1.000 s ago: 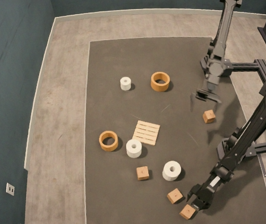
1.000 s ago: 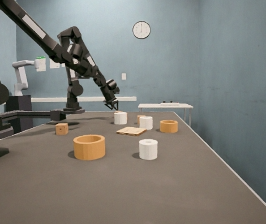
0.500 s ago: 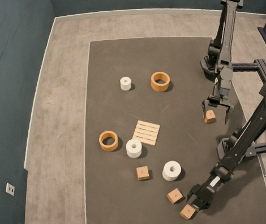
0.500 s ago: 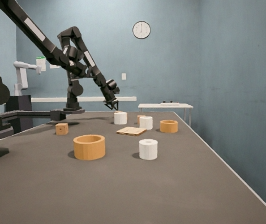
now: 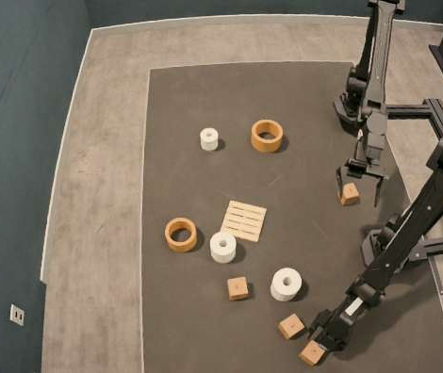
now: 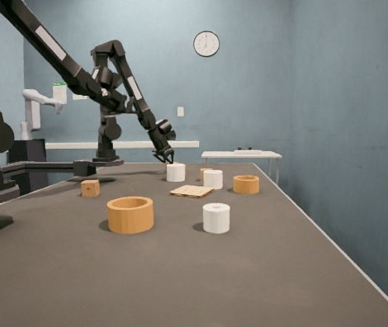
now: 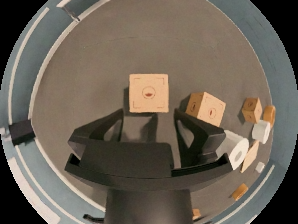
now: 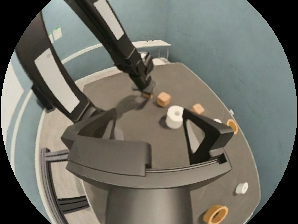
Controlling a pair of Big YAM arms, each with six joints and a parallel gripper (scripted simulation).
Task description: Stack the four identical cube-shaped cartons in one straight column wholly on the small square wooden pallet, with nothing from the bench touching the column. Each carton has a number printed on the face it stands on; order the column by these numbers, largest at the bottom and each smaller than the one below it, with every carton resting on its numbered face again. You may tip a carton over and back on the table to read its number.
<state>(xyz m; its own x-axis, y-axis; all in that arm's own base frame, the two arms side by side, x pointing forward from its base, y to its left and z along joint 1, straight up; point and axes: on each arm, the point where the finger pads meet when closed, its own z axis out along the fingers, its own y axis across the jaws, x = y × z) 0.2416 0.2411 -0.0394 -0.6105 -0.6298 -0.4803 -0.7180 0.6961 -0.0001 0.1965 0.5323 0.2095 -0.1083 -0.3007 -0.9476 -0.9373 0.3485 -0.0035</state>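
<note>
Now: the carton 2 cm ahead of my left hand, 2 cm to the left of it and 3 cm below it. Also, from my left hand: wooden pallet (21 cm ahead, 42 cm to the right, 5 cm below).
</note>
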